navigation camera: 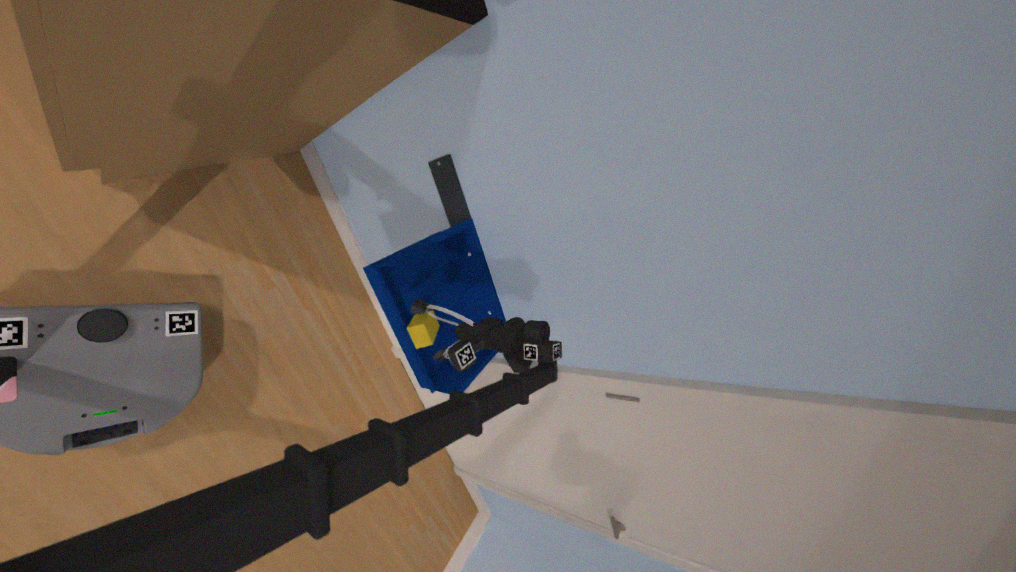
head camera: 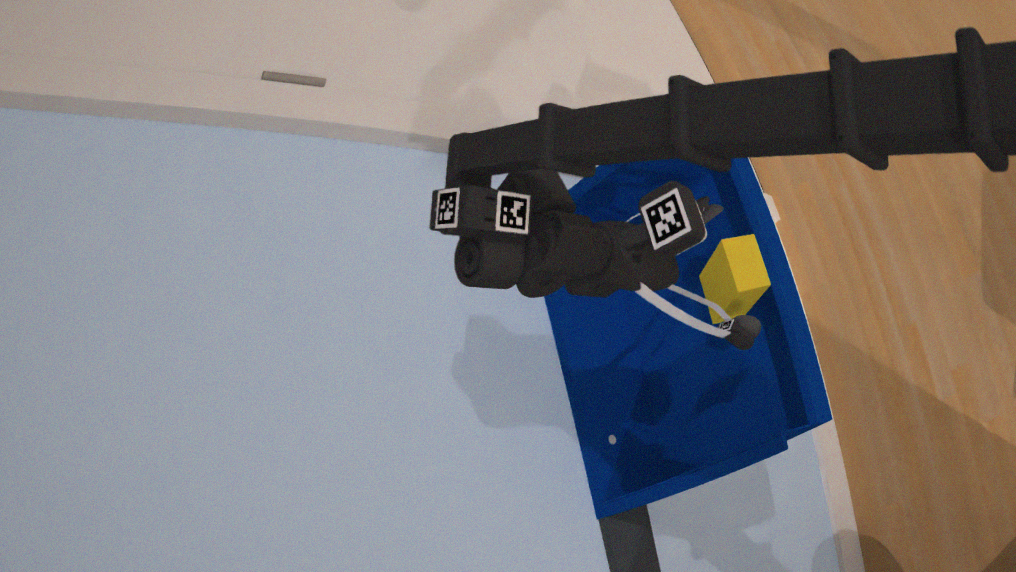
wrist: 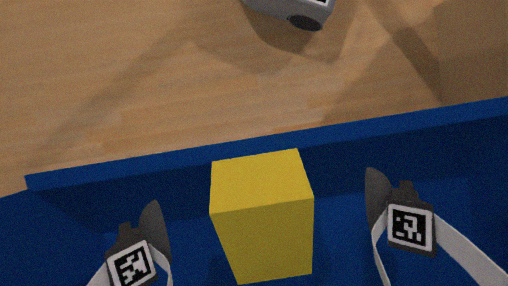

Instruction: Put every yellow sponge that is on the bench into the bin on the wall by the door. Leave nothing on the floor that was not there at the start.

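Places are measured from the robot's base along level axes (x right, y ahead, z up), in metres.
Where they show: gripper, fingertip midpoint: (navigation camera: 423, 331) (head camera: 736, 272) (wrist: 264, 205); robot's base at its link origin: (navigation camera: 104, 323).
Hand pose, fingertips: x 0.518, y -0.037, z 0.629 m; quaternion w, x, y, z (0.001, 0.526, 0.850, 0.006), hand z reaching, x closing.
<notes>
Things, the pixels of their centre, and the offset from my fingertips. "spot": a spot on its surface instead.
- yellow sponge at the middle of its body: (wrist: 265, 221) (head camera: 733, 280) (navigation camera: 424, 326) dz -0.020, dx +0.019, dy +0.007 m
- blue bin at the middle of its body: (head camera: 697, 382) (navigation camera: 436, 281) dz -0.007, dx +0.053, dy +0.127 m
- dark strip at a spot on its surface: (head camera: 629, 540) spot: dz +0.025, dx +0.098, dy +0.335 m
A yellow sponge (head camera: 732, 284) (navigation camera: 423, 331) (wrist: 262, 235) is inside the outline of the blue bin (head camera: 812, 387) (navigation camera: 419, 248) (wrist: 150, 164) on the pale blue wall. My gripper (head camera: 728, 270) (navigation camera: 430, 331) (wrist: 264, 205) is open over the bin, its fingers spread wide to either side of the sponge. In the wrist view, gaps show between the sponge and both fingertips. The sponge's underside is hidden, so I cannot tell whether it rests on the bin's bottom. The bench cannot be made out for certain in these views.
My arm (head camera: 767, 117) (navigation camera: 241, 497) reaches to the bin. A whitish panel (head camera: 177, 42) (navigation camera: 675, 454) with a small grey bar adjoins the wall. A dark strip (head camera: 629, 540) (navigation camera: 449, 188) is beside the bin. My base (navigation camera: 149, 376) stands on the wooden floor, near a large brown block (navigation camera: 177, 85).
</notes>
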